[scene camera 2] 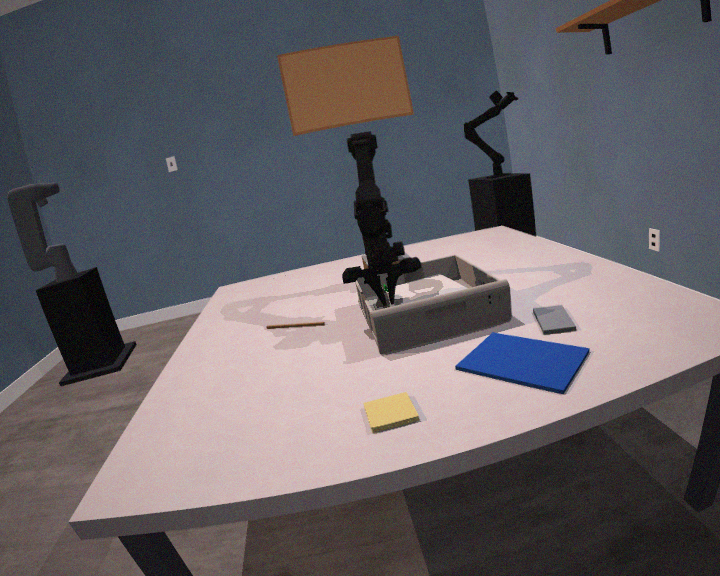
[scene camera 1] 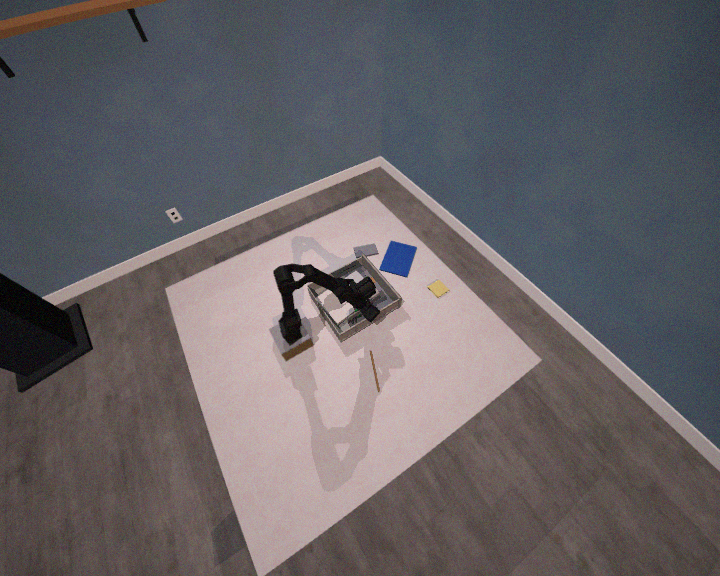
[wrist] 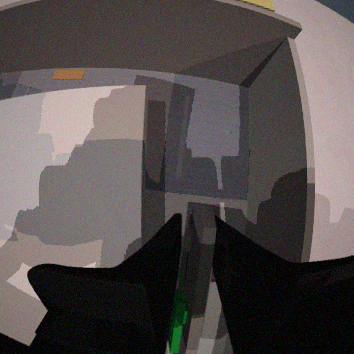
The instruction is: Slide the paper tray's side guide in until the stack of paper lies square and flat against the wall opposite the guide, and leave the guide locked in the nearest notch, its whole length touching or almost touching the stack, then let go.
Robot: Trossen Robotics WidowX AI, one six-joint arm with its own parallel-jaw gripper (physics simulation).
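Frame: origin at the arm's base, x ahead, y left, z up, level; metres.
Seen in the pictures: gripper, between the fingertips: (scene camera 2: 388, 305) (scene camera 1: 368, 308) (wrist: 192, 219); arm's base, origin of its link: (scene camera 1: 292, 335).
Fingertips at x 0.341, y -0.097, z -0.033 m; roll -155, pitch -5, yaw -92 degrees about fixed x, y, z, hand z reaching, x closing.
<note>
Pixels of each thing's middle, then the offset from my fingertips to it. "spot": a spot on its surface instead. Level surfaces: height alone.
- grey paper tray, middle of its body: (wrist: 48, 225) (scene camera 2: 424, 294) (scene camera 1: 353, 295) dy +0.097, dx -0.005, dz -0.002 m
- white paper stack, middle of its body: (wrist: 38, 243) (scene camera 2: 431, 296) (scene camera 1: 347, 296) dy +0.121, dx -0.024, dz -0.020 m
- dark side guide, middle of its body: (wrist: 173, 290) (scene camera 2: 387, 299) (scene camera 1: 358, 312) dy +0.013, dx -0.048, dz -0.004 m
- blue book, middle of its body: (scene camera 2: 523, 359) (scene camera 1: 398, 258) dy +0.139, dx +0.341, dz -0.046 m
- grey block, middle of its body: (scene camera 2: 553, 318) (scene camera 1: 365, 250) dy +0.294, dx +0.245, dz -0.045 m
- yellow note pad, middle of its body: (scene camera 2: 390, 411) (scene camera 1: 438, 288) dy -0.129, dx +0.349, dz -0.044 m
- brown pencil, middle of its body: (scene camera 2: 294, 325) (scene camera 1: 374, 370) dy -0.223, dx -0.162, dz -0.046 m
- table, height of its surface: dz -0.050 m
- orange patch, a spot on its surface: (wrist: 69, 74) spot: dy +0.115, dx +0.136, dz -0.030 m
The grey paper tray (scene camera 1: 391, 288) (scene camera 2: 444, 319) (wrist: 280, 135) stands on the table. The white paper stack (scene camera 1: 335, 305) (scene camera 2: 441, 283) (wrist: 75, 200) lies inside it; its right edge looks straight in the wrist view. The dark side guide (wrist: 201, 265) stands upright to the right of the stack, with a strip of tray floor between them. Its green lever (scene camera 2: 385, 288) (wrist: 178, 320) shows low between the fingers. My gripper (scene camera 2: 389, 303) (wrist: 192, 219) is narrowly open, its fingertips on either side of the guide, with a small gap at the left finger. The wall opposite the guide is outside the wrist view.
A blue book (scene camera 1: 398, 258) (scene camera 2: 522, 362), a grey block (scene camera 1: 365, 249) (scene camera 2: 554, 319) and a yellow note pad (scene camera 1: 438, 288) (scene camera 2: 391, 412) lie outside the tray. A brown pencil (scene camera 1: 374, 371) (scene camera 2: 295, 325) lies on the table (scene camera 1: 450, 360) (scene camera 2: 270, 420). An orange patch (wrist: 69, 74) marks the tray floor.
</note>
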